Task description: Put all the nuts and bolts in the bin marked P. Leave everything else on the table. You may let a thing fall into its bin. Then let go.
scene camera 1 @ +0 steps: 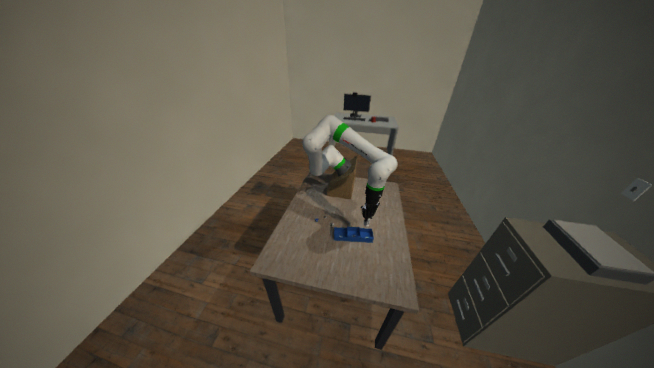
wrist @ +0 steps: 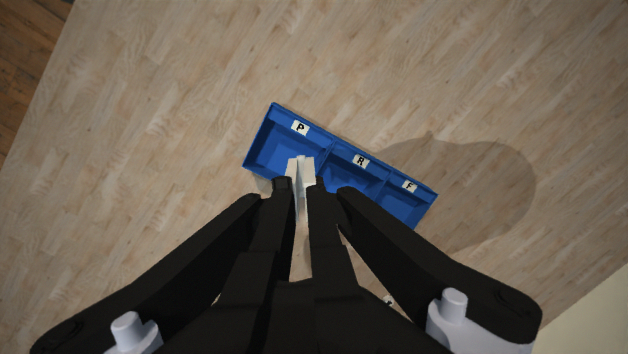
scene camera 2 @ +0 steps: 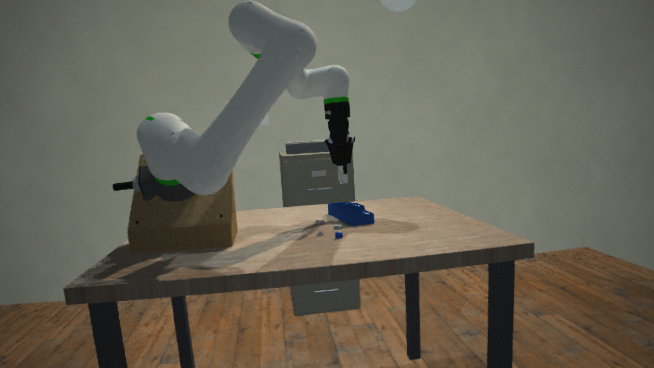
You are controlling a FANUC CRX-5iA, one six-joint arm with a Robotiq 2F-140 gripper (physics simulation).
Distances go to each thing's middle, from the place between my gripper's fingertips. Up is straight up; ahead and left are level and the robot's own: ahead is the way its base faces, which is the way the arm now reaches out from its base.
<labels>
The blue bin tray (scene camera 2: 353, 214) is 100 mm below my hand and 70 mm to the right of it.
</labels>
